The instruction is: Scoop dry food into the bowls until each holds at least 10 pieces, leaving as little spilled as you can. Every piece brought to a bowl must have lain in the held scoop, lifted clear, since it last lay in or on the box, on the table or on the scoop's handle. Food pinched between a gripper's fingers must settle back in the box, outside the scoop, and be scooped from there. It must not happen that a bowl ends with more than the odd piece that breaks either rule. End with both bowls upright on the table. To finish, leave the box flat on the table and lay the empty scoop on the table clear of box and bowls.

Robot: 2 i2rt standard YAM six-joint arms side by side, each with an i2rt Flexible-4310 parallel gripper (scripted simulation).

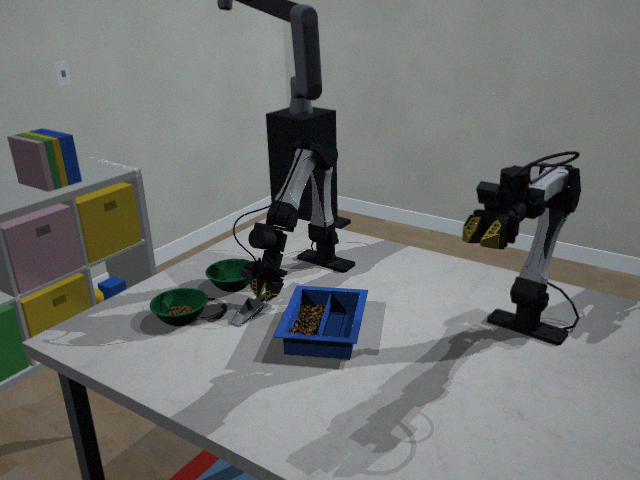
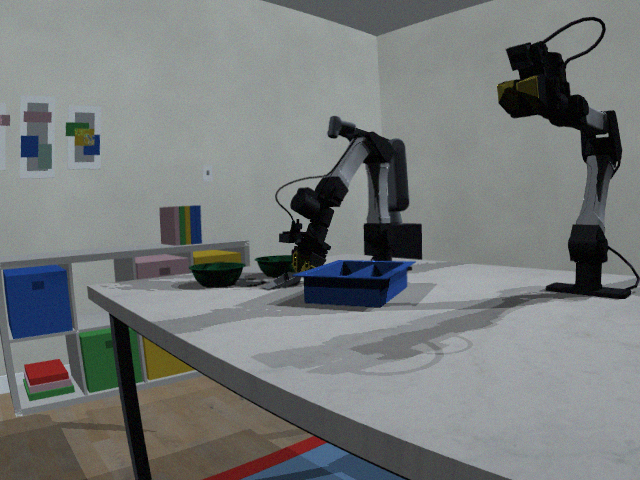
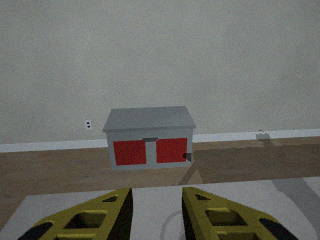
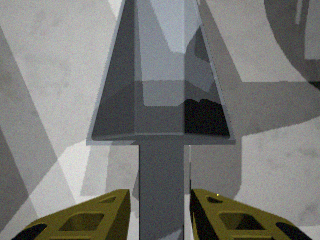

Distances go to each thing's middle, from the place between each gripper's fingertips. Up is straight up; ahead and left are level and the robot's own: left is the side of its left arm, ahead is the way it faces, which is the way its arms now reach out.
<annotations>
I see my right gripper 4 cm short of the grey scoop (image 4: 160, 90) and 2 cm above it. Also, from my right hand: blue box (image 1: 338, 321) (24 cm to the left, 1 cm ahead, 1 cm above).
The blue box lies 3 cm behind my left hand (image 2: 510, 88), 43 cm to the right of it and 36 cm below it. From my left hand the other things lie so: grey scoop 1 cm ahead, 66 cm to the right, 39 cm below.
</annotations>
